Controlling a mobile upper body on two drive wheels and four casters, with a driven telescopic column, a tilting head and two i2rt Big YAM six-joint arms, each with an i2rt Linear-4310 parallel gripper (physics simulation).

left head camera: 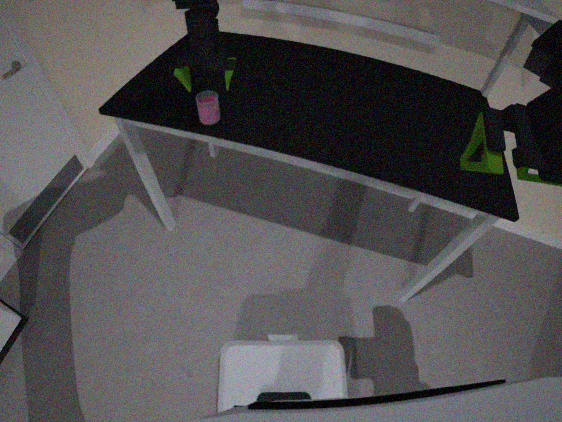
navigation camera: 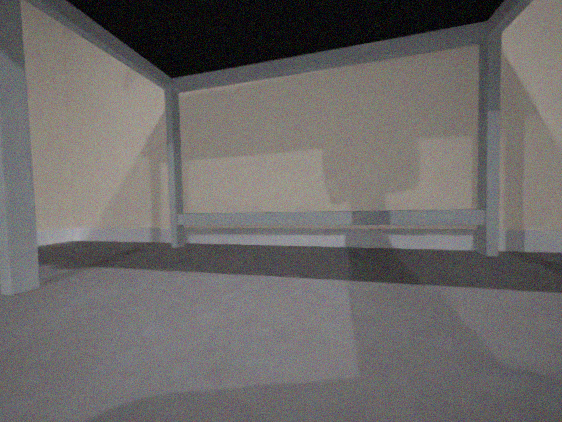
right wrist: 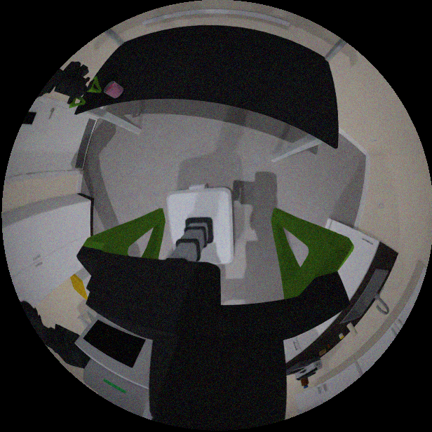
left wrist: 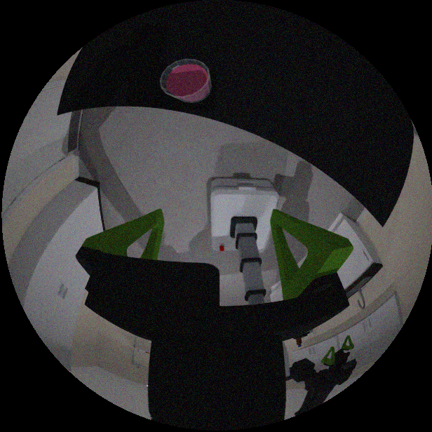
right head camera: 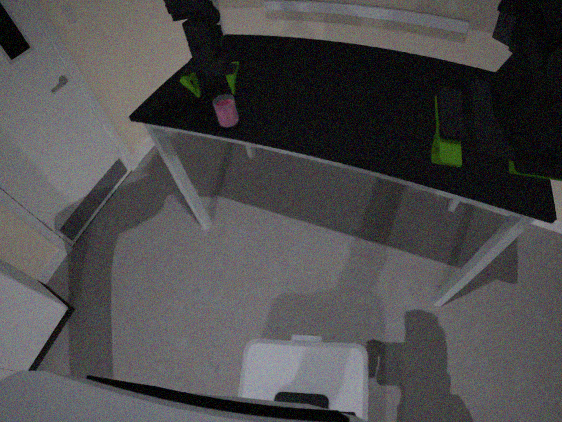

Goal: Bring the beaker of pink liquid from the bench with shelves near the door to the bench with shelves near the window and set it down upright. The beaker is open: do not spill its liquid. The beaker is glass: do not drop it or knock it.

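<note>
The glass beaker of pink liquid (left head camera: 208, 108) (right head camera: 226, 111) (left wrist: 187, 82) (right wrist: 114, 89) stands upright on the black-topped bench (left head camera: 320, 110) (right head camera: 340, 110) (left wrist: 300, 85) (right wrist: 225, 65), close to its front edge and toward its left end in the head views. My left gripper (left head camera: 209, 90) (right head camera: 216, 95) (left wrist: 216, 214) is open and empty, above the bench; in the left wrist view the beaker lies beyond its fingertips, not between them. My right gripper (left head camera: 510, 172) (right head camera: 485, 167) (right wrist: 217, 214) is open and empty, near the bench's right end in the head views. The bench near the window cannot be made out.
A door (left head camera: 35, 115) (right head camera: 65, 115) is at the left of the head views. A white cabinet (right head camera: 25, 320) stands at the lower left. My white base (left head camera: 285, 370) (right head camera: 307, 367) is below. Bench legs (left head camera: 147, 175) (right head camera: 180, 177) (navigation camera: 492, 175) and a low crossbar (navigation camera: 280, 219) bound the space under the bench.
</note>
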